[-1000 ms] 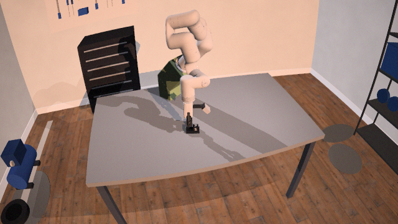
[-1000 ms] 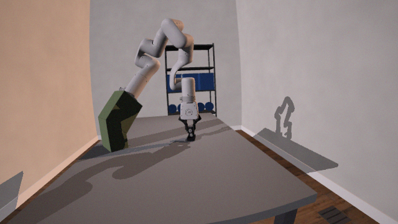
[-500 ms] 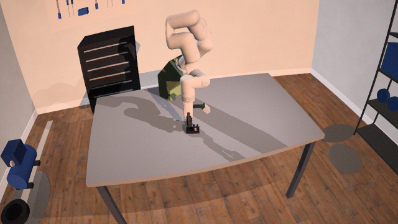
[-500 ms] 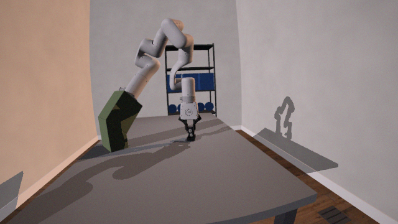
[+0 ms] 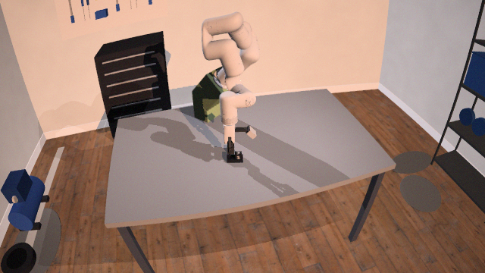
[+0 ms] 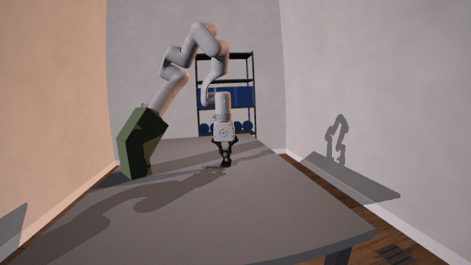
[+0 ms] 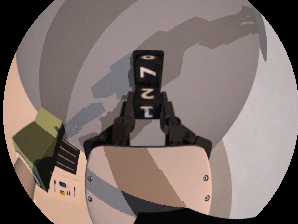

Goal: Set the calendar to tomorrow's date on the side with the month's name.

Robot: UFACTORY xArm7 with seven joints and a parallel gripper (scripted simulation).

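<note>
Right now my hand is 20 mm to the right of the black calendar tray and 70 mm above it.
</note>
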